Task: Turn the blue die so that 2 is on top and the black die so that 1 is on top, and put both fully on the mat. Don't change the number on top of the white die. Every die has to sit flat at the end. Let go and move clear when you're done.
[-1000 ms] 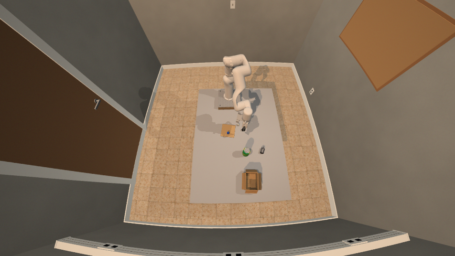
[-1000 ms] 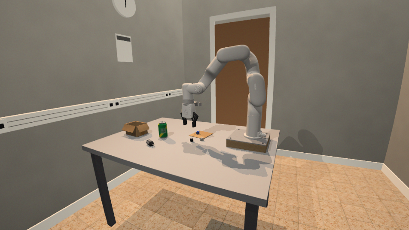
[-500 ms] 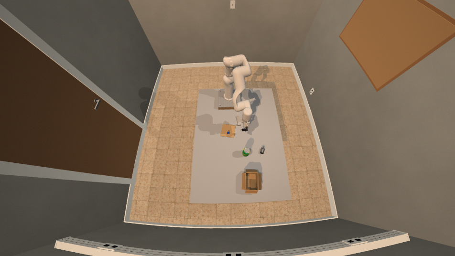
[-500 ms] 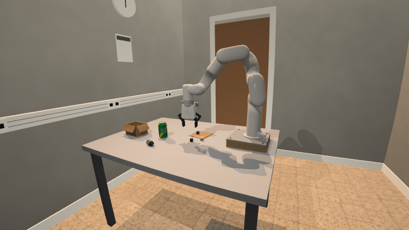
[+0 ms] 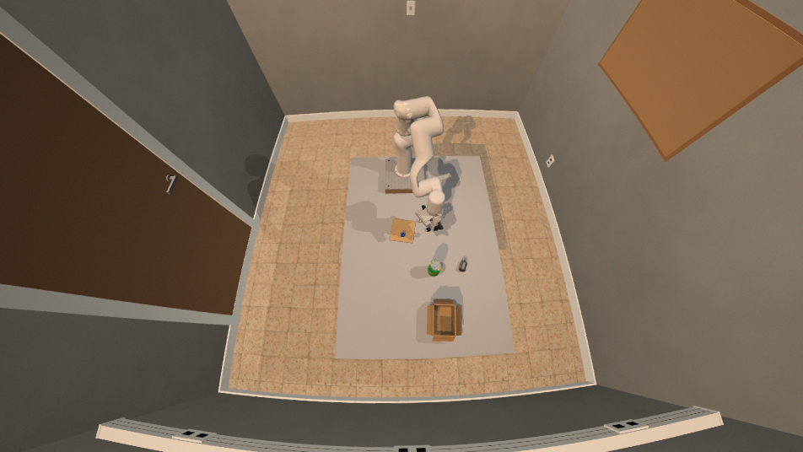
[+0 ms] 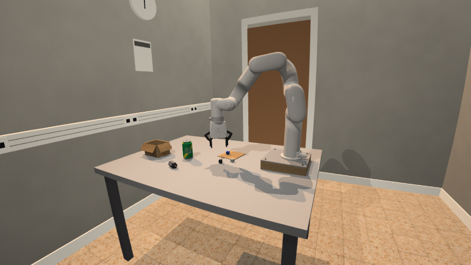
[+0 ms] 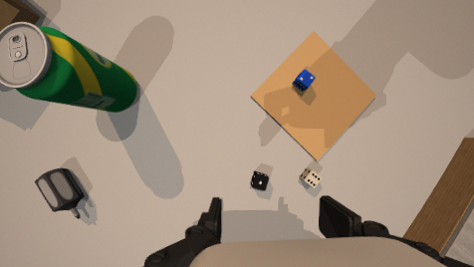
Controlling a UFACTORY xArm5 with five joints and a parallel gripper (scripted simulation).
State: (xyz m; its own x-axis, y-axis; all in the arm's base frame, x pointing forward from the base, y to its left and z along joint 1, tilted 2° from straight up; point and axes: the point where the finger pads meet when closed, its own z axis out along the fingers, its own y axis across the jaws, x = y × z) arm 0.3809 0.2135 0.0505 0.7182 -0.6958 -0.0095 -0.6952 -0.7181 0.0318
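My hand is 10 cm above the black die. The rest, counted from my hand: white die 5 cm behind, 6 cm to the right, 10 cm below; then mat 3 cm ahead, 15 cm to the right, 11 cm below; then blue die 6 cm ahead, 15 cm to the right, 10 cm below.
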